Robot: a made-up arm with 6 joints.
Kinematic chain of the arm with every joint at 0, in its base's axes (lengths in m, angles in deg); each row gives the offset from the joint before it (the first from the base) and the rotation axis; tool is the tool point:
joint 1: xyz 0 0 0.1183 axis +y
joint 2: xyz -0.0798 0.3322 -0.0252 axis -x
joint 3: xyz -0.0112 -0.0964 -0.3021 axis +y
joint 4: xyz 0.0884 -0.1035 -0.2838 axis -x
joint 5: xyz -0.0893 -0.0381 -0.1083 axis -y
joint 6: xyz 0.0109 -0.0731 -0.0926 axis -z
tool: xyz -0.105 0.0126 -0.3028
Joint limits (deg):
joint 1: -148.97..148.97
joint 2: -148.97..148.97
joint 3: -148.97..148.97
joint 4: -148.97..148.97
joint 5: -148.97..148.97
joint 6: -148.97..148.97
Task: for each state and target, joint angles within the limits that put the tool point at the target. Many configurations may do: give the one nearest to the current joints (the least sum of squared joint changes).
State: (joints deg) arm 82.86 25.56 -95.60 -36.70 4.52 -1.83
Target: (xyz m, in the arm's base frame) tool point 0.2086 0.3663 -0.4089
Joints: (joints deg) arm 75.86 21.55 -119.21 -32.89 18.61 -0.29
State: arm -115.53 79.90 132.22 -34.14 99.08 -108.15
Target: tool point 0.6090 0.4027 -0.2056
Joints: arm -148.97 88.62 148.78 -64.11 52.47 -95.96
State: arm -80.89 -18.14 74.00 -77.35 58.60 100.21
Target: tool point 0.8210 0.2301 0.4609
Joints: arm -123.39 5.15 51.37 -59.64 67.21 107.73
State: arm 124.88 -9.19 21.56 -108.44 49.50 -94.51
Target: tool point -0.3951 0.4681 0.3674
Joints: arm 136.05 11.77 14.38 -146.77 34.17 -89.16
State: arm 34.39 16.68 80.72 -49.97 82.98 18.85
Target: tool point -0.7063 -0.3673 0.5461
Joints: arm 70.50 40.74 65.23 -12.20 52.04 0.70
